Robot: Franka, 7 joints.
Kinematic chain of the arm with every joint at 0, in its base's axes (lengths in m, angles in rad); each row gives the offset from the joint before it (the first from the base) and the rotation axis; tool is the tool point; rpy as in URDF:
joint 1: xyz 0 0 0.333 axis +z
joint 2: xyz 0 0 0 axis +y
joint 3: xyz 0 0 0.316 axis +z
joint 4: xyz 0.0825 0 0 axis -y
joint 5: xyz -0.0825 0 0.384 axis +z
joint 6: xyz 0 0 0 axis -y
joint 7: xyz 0.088 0 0 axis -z
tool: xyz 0 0 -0.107 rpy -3.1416 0 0
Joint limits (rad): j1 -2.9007..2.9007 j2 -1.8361..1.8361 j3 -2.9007..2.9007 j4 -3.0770..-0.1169 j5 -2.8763..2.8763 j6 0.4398..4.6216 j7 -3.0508..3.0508
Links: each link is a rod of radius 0.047 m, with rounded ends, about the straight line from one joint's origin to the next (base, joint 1, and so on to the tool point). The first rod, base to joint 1, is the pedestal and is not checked.
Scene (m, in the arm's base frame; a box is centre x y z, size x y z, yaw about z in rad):
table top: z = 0
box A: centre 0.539 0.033 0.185 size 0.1 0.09 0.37 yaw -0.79
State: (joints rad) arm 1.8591 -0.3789 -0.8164 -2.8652 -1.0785 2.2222 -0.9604
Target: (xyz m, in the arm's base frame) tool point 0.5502 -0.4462 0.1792
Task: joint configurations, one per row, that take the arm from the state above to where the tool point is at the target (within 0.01 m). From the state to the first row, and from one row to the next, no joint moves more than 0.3 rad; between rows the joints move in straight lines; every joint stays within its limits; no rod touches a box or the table.
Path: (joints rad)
1: 1.8069 -0.6555 -0.9535 -2.6172 -1.1024 2.2681 -0.9604
2: 1.7547 -0.9320 -1.0907 -2.3691 -1.1264 2.3139 -0.9604
3: 1.7026 -1.2086 -1.2278 -2.1211 -1.1503 2.3598 -0.9604
4: 1.6685 -1.2403 -1.4858 -1.9275 -1.1583 2.3348 -0.9604
5: 1.6345 -1.2720 -1.7438 -1.7339 -1.1663 2.3098 -0.9604
6: 1.6005 -1.3036 -2.0018 -1.5404 -1.1742 2.2848 -0.9604

